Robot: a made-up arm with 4 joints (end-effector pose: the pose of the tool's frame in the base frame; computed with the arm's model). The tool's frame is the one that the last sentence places.
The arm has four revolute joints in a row. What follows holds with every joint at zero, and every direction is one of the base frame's.
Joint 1 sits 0.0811 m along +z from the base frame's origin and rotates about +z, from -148.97 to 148.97 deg.
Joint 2 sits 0.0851 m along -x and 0.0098 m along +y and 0.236 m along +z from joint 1 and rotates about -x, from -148.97 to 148.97 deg.
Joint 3 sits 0.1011 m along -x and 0.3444 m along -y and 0.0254 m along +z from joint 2 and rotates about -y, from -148.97 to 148.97 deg.
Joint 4 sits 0.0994 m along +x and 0.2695 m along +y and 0.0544 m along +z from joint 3 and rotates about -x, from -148.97 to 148.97 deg.
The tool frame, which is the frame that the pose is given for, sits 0.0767 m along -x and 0.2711 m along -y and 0.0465 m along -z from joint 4; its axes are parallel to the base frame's.
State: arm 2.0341 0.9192 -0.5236 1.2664
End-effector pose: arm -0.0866 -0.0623 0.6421 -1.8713 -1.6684 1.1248
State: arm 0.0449 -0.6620 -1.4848 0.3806
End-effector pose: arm -0.0606 -0.2721 0.1155 0.1991 1.2998 0.7797
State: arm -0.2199 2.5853 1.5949 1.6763
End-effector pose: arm -0.4792 0.2195 0.3319 1.7195 1.4984 -0.9212
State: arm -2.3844 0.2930 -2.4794 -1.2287
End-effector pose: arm 0.2078 0.2712 0.5268 -1.6711 -0.2830 1.2356
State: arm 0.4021 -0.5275 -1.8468 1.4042
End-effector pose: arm 0.1371 -0.0418 0.1628 -0.8621 0.9933 1.8986
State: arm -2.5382 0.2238 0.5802 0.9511
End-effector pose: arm 0.1366 0.3361 0.6163 -1.1935 1.2357 -2.2878
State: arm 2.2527 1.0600 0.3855 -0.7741
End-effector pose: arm 0.2289 0.0547 0.4635 0.1208 -0.4727 2.5265
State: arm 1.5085 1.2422 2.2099 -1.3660
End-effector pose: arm -0.1494 -0.0135 0.4536 -0.4907 0.4126 -2.5284
